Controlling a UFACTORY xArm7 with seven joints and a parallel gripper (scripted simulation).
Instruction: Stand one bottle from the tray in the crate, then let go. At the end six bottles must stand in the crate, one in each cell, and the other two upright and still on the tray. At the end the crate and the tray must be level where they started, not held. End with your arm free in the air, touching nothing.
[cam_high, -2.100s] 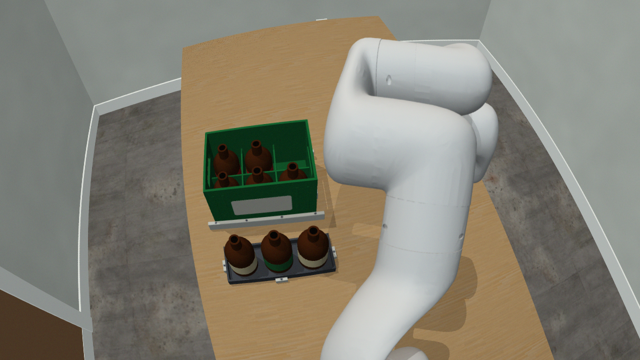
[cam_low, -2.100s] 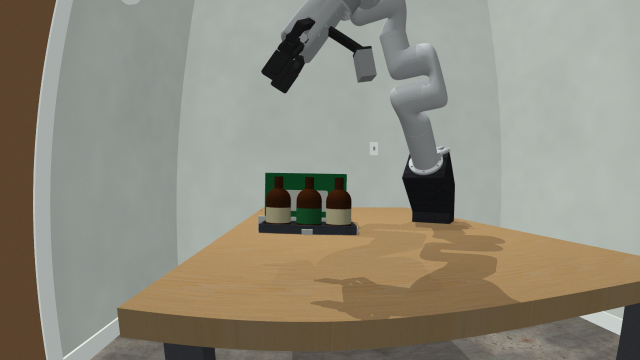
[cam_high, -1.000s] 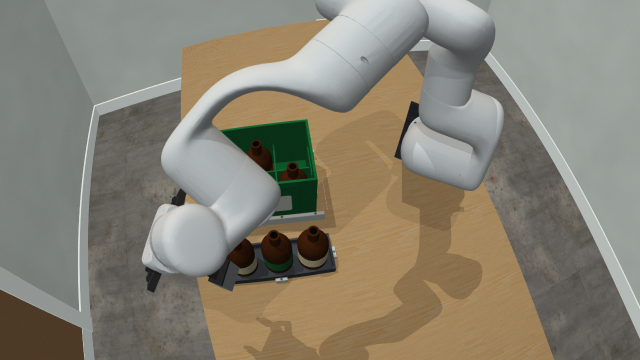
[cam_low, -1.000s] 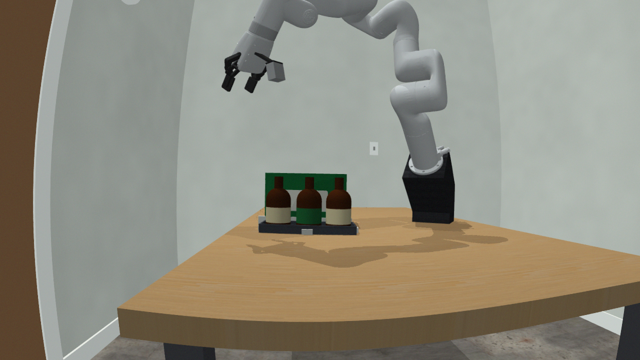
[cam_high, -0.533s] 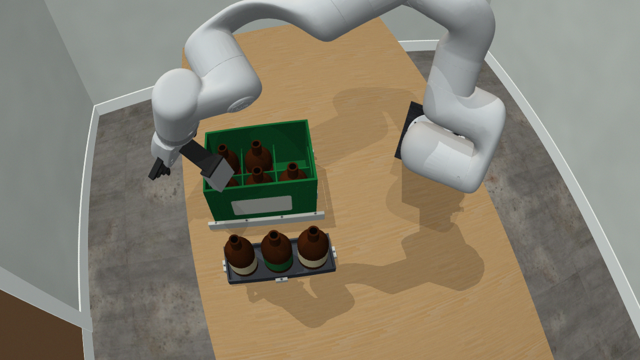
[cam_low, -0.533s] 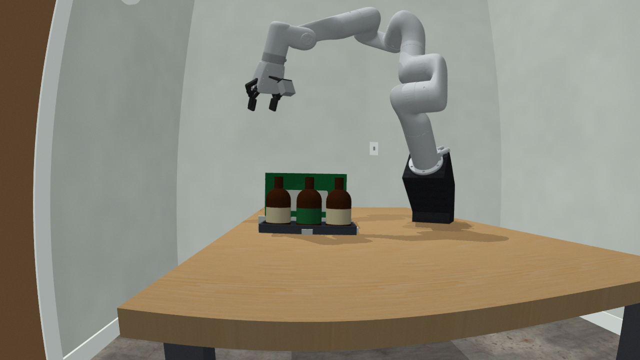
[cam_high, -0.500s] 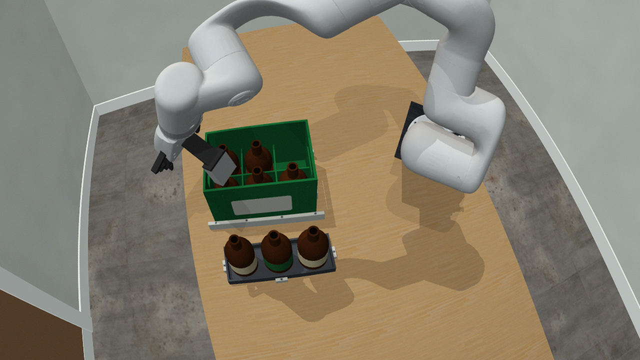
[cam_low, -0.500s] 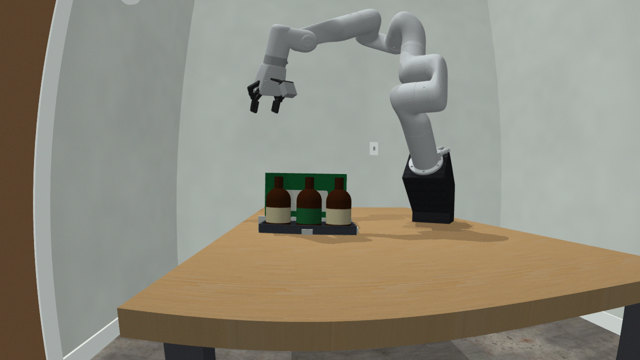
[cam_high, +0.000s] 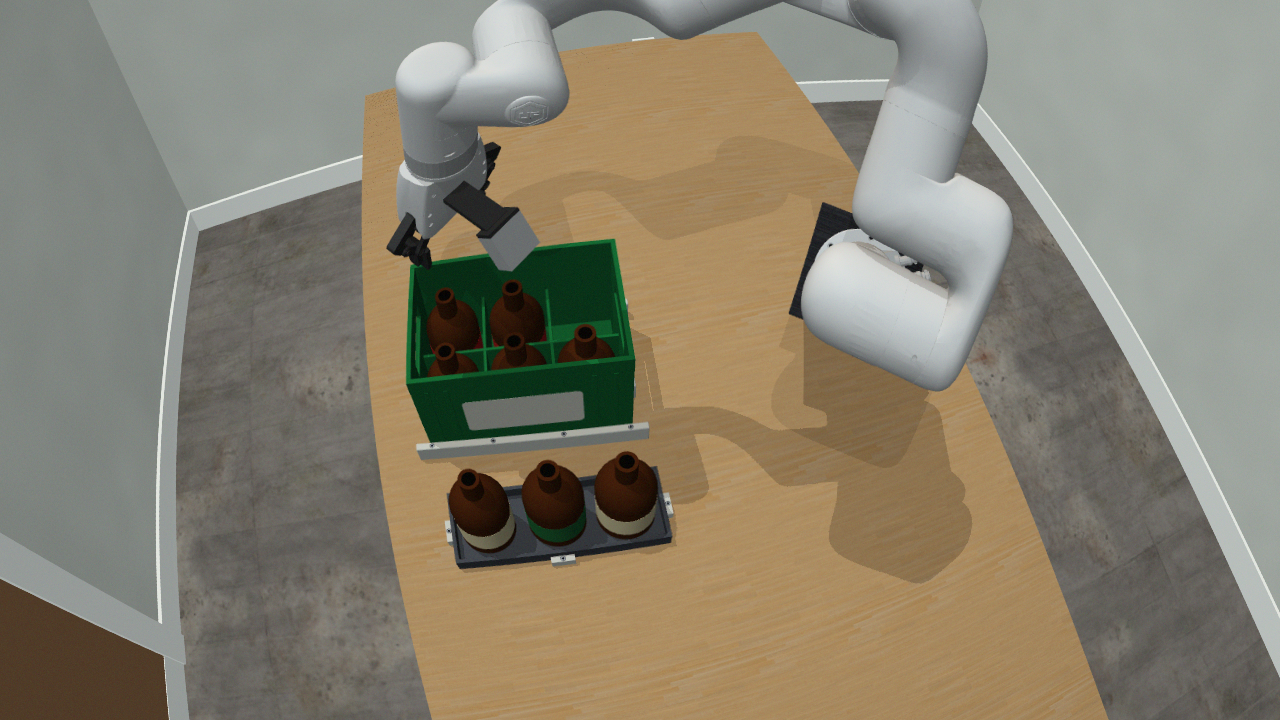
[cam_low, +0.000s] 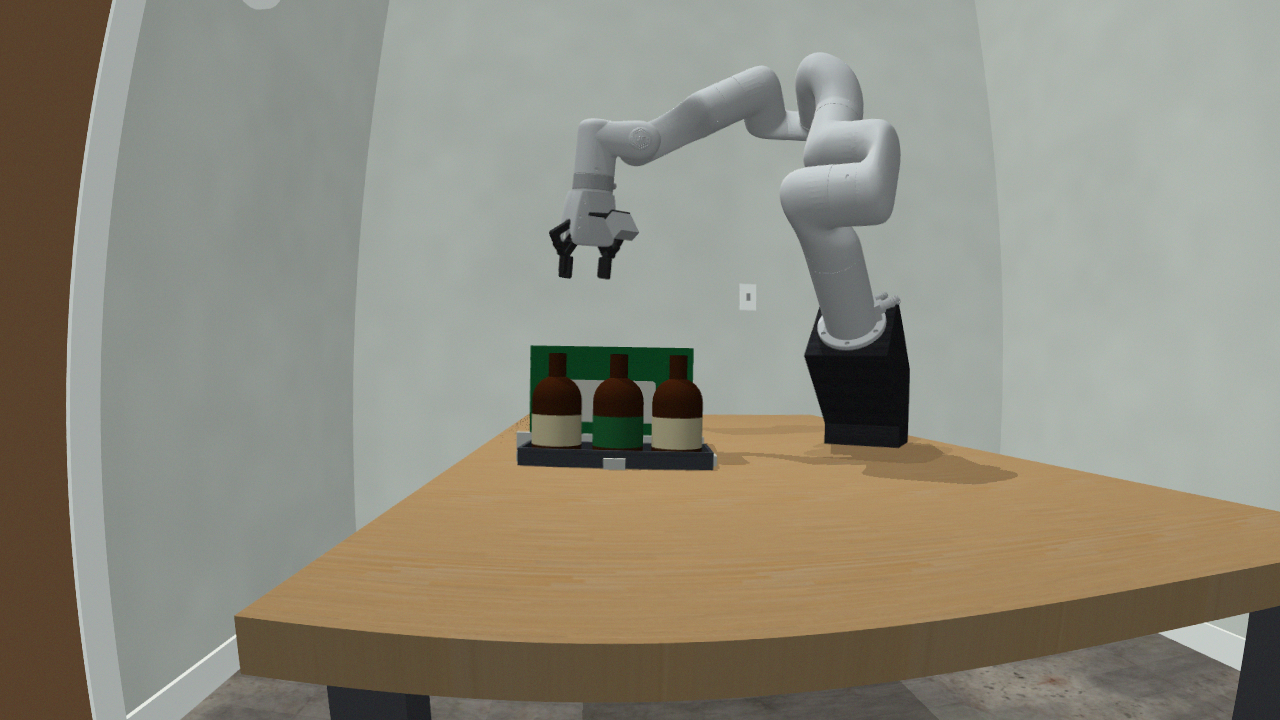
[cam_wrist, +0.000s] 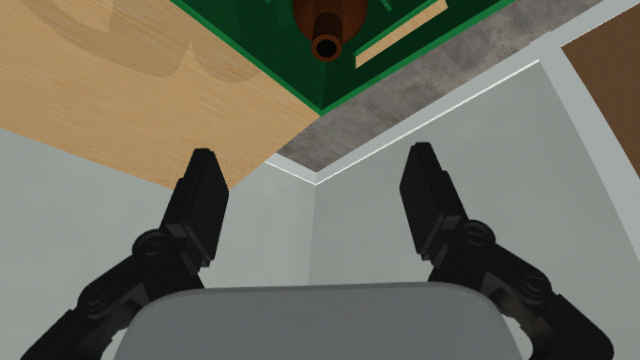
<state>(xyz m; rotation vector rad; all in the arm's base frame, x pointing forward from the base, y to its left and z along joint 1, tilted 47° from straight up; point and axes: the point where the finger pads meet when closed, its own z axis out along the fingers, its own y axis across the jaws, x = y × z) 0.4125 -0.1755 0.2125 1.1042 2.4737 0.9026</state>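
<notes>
Now: the green-label bottle 23 cm below my hand, 21 cm to the left of it and 12 cm behind it. From my hand the other things lie so: dark tray: 30 cm below, 21 cm to the left, 11 cm behind; then green crate: 23 cm below, 6 cm behind, 1 cm to the left.
</notes>
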